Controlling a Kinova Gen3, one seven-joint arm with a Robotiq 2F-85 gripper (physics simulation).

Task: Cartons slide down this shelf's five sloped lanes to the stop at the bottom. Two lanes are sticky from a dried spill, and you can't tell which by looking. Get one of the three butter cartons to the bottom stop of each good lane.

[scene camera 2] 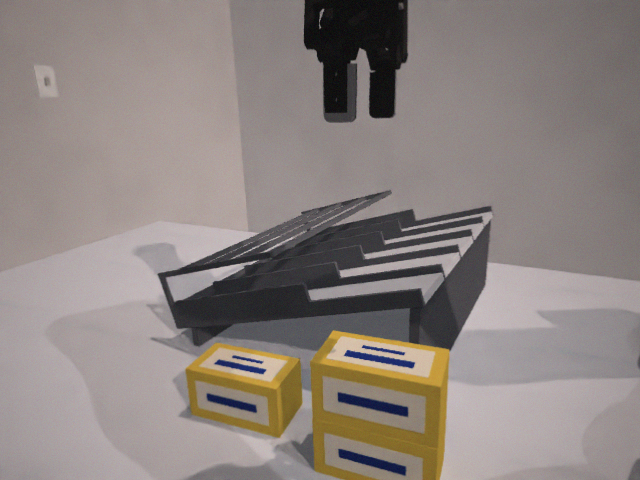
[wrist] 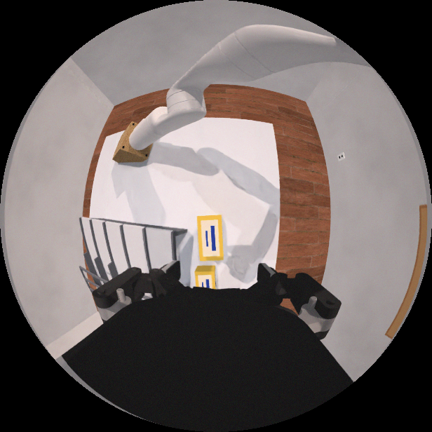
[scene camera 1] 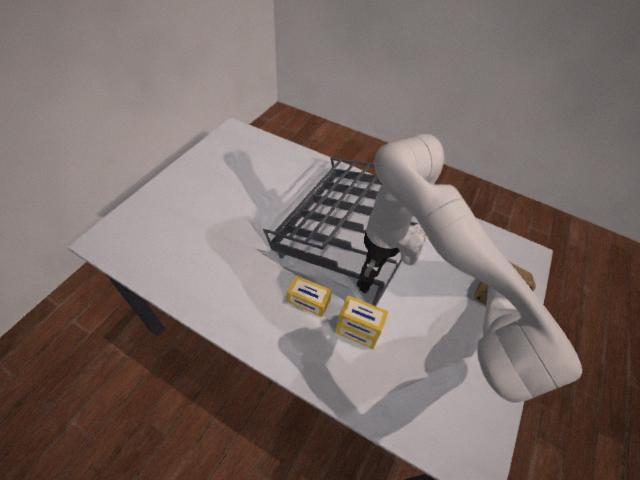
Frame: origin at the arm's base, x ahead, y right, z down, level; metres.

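Seen in the pictures: gripper, fingertip midpoint: [scene camera 2: 363, 119] [scene camera 1: 371, 275].
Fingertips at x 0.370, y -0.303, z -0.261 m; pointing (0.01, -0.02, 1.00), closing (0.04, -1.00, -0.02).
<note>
Pixels of each thing's top centre, then the offset from my fingertips to it. "spot": a spot on its surface instead.
- upper carton, top centre: [scene camera 2: 380, 354] [scene camera 1: 364, 312] dz +0.221, dx -0.009, dy +0.024 m
- lower carton, top centre: [scene camera 2: 380, 411] [scene camera 1: 360, 322] dz +0.284, dx -0.009, dy +0.023 m
- raised dark wire grid, surface spot: [scene camera 2: 270, 253] [scene camera 1: 322, 248] spot: dz +0.174, dx +0.173, dy +0.134 m
Three yellow butter cartons with white and blue labels stand on the table beside the shelf's near side. One carton [scene camera 1: 308, 295] [scene camera 2: 233, 398] [wrist: 205, 270] stands alone. Beside it, an upper carton [scene camera 1: 362, 312] [scene camera 2: 376, 401] [wrist: 210, 237] rests squarely on a lower carton [scene camera 1: 355, 338] [scene camera 2: 373, 459]. The dark shelf [scene camera 1: 305, 255] [scene camera 2: 242, 310] has sloped white lanes between dark dividers; no carton shows in their visible parts. My gripper [scene camera 1: 364, 285] [scene camera 2: 361, 118] [wrist: 218, 271] is open and empty, pointing down high above the table near the cartons. The arm hides part of the shelf in scene camera 1.
A raised dark wire grid [scene camera 1: 324, 245] [scene camera 2: 270, 253] covers the shelf's lower end. Thin dividers and a raised side wall edge the lanes. The arm's wooden base block [scene camera 1: 524, 275] [wrist: 125, 153] stands at the table's right in scene camera 1. Walls stand beyond the table.
</note>
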